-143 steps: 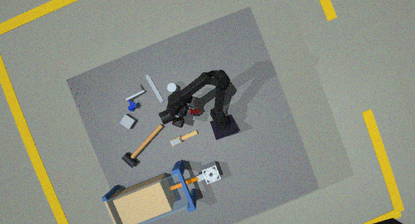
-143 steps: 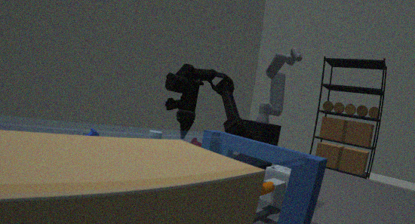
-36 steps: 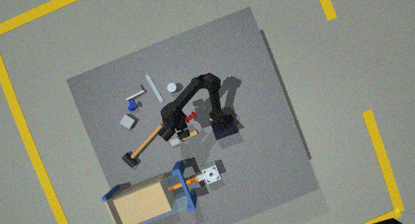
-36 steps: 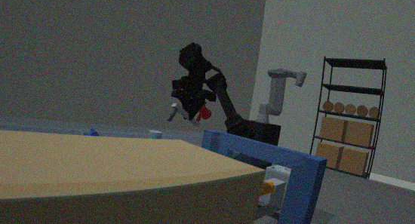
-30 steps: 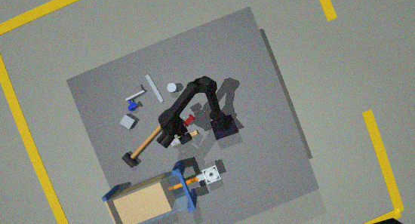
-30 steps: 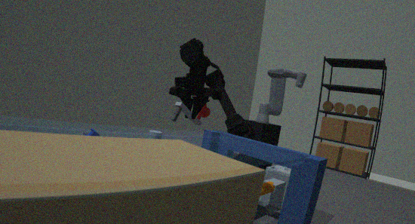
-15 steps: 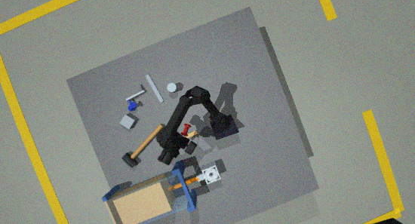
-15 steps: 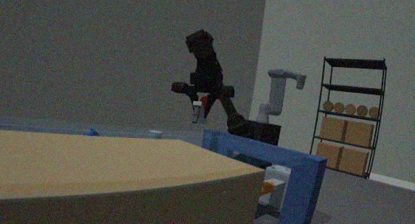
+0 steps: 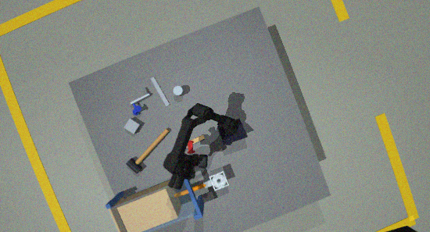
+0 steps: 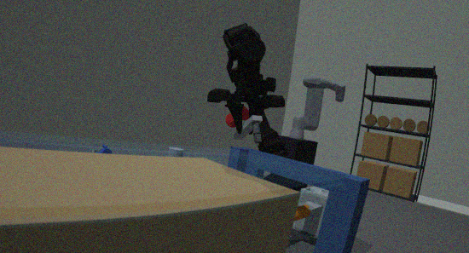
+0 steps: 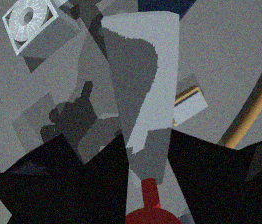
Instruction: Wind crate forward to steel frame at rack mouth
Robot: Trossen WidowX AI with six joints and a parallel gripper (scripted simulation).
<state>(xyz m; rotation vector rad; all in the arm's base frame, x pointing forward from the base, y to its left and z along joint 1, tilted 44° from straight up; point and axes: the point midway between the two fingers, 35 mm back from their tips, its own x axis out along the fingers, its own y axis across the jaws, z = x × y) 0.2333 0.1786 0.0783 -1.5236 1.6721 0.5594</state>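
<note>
My gripper tip is 50 mm to the left of the red knob, 30 mm below it and 10 mm past it. Also, from my gripper tip: brush: 160 mm below, 50 mm to the right, 20 mm ahead; blue steel frame: 220 mm to the left, 80 mm below, 50 mm ahead; winch handle: 20 mm above, 10 mm to the right.
</note>
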